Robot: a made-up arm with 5 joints.
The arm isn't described. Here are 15 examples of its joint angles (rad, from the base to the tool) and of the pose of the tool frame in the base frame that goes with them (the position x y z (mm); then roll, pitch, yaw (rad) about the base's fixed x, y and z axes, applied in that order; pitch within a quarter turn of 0, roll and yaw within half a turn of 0).
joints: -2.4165 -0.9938 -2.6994 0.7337 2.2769
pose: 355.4 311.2 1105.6 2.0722 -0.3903 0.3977
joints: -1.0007 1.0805 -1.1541 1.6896 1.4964
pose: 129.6 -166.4 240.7 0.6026 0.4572 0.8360
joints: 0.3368 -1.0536 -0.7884 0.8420 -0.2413
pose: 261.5 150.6 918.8 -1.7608 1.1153 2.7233
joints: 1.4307 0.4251 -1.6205 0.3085 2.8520
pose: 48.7 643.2 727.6 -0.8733 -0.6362 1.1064
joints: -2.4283 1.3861 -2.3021 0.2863 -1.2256
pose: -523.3 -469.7 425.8 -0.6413 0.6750 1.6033
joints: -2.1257 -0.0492 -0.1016 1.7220 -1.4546
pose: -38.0 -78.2 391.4 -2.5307 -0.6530 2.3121
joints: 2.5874 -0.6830 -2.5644 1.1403 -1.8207
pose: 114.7 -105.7 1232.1 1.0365 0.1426 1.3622
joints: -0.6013 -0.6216 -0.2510 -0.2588 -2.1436
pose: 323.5 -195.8 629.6 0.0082 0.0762 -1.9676
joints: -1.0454 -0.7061 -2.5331 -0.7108 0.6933
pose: -174.2 351.1 1143.4 1.1807 -0.3818 0.4632
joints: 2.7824 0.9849 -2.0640 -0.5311 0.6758
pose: -672.4 214.6 696.7 -2.8164 0.3223 -2.1731
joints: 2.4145 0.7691 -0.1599 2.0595 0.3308
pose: 1.1 -61.6 428.0 1.6005 -0.4930 -2.8362
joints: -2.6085 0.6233 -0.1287 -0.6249 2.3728
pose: -150.3 -93.4 273.8 -1.1567 0.0899 -2.3991
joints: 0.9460 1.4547 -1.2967 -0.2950 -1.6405
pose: 158.5 307.7 119.8 -1.0031 0.2795 -1.0793
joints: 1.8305 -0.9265 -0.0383 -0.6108 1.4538
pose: -139.6 338.8 696.2 -2.6043 -0.4283 -3.1190
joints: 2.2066 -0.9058 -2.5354 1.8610 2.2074
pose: 97.3 -189.4 1139.3 -2.2230 -1.1413 -3.0263
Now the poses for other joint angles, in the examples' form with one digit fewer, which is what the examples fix.
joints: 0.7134 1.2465 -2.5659 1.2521 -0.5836
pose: 464 480 554 -1.127 0.285 -2.399
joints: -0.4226 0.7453 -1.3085 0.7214 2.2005
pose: 465 -182 358 -1.066 0.363 -0.018
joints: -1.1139 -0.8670 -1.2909 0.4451 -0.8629
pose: 113 -178 1119 1.292 1.099 -1.822
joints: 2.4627 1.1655 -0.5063 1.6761 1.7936
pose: 11 -51 319 1.433 0.353 -1.514
